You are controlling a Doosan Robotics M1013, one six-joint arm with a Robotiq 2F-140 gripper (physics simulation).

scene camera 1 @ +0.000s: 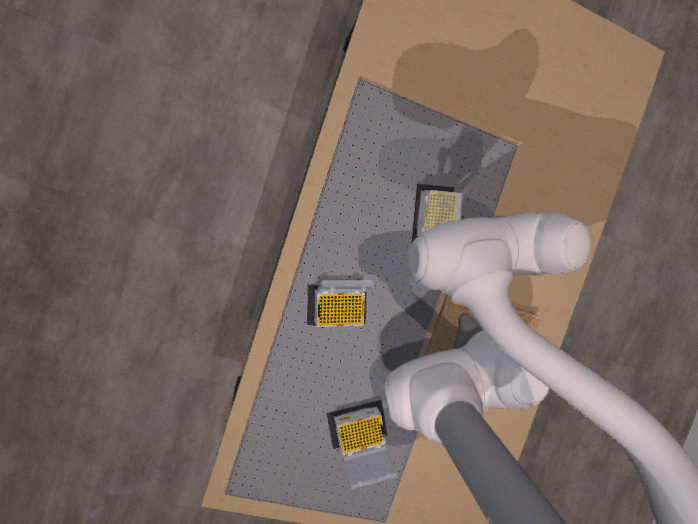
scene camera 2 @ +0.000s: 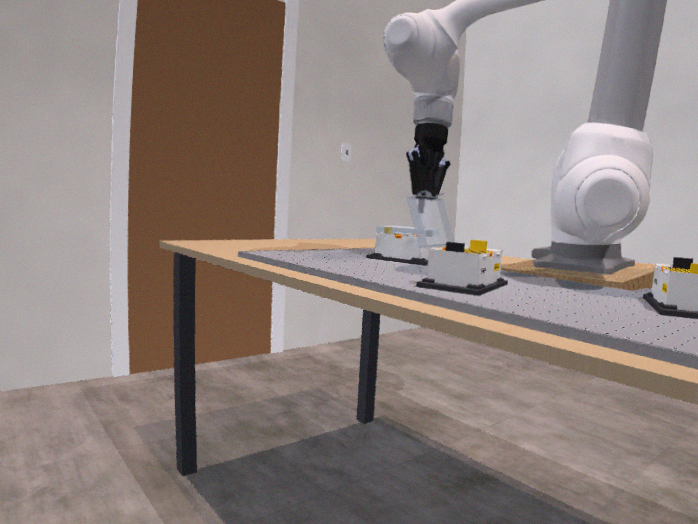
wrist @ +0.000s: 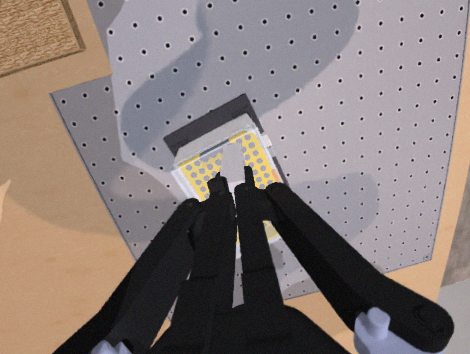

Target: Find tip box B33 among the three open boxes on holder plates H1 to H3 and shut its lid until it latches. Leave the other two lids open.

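Frame: origin at the arm's base, x left, y back, z up, level; metres.
Where they show: gripper, fingertip midpoint: [scene camera 2: 422,228] [wrist: 235,158]; arm's base, origin of the base link: [scene camera 2: 584,265].
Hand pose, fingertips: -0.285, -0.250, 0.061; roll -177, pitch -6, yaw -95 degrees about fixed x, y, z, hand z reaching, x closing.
Note:
Things, the pixels of their centre, and the offset from my fingertips, as dx, dy, dz. Level surfaces: height alone.
- white box, body centre: [wrist: 238,186] [scene camera 2: 407,242] [scene camera 1: 438,215] -0.046, +0.007, -0.036
- dark holder, body centre: [wrist: 235,173] [scene camera 2: 406,257] [scene camera 1: 433,214] -0.046, +0.006, -0.072
- translucent lid, body centre: [wrist: 240,196] [scene camera 2: 407,233] [scene camera 1: 442,215] -0.047, +0.007, -0.015
- perforated grey board, its level: dz -0.078
- wooden table, its level: dz -0.091
A white box [scene camera 1: 441,208] [scene camera 2: 396,245] [wrist: 257,150] stands in a dark holder [wrist: 206,120] at the board's far end. A translucent lid [scene camera 2: 394,230] lies down over it, its yellow rack showing pale through it; I cannot tell whether it is latched. A middle box [scene camera 1: 340,309] [scene camera 2: 459,266] has its lid [scene camera 1: 346,283] [scene camera 2: 434,222] standing up. A third box [scene camera 1: 360,433] [scene camera 2: 679,290] has its lid [scene camera 1: 369,467] folded open outward. No label is readable as B33. My gripper [scene camera 2: 426,195] [wrist: 235,158] is shut and empty, a gap above the far-end box; a grey blade shows at its fingertips.
The perforated grey board [scene camera 1: 298,360] [scene camera 2: 563,315] [wrist: 400,125] lies on the wooden table [scene camera 1: 586,84] [scene camera 2: 225,244]. The arm's base [scene camera 2: 586,256] stands behind the boxes. The arm hides part of the far-end box and the gripper in the overhead view.

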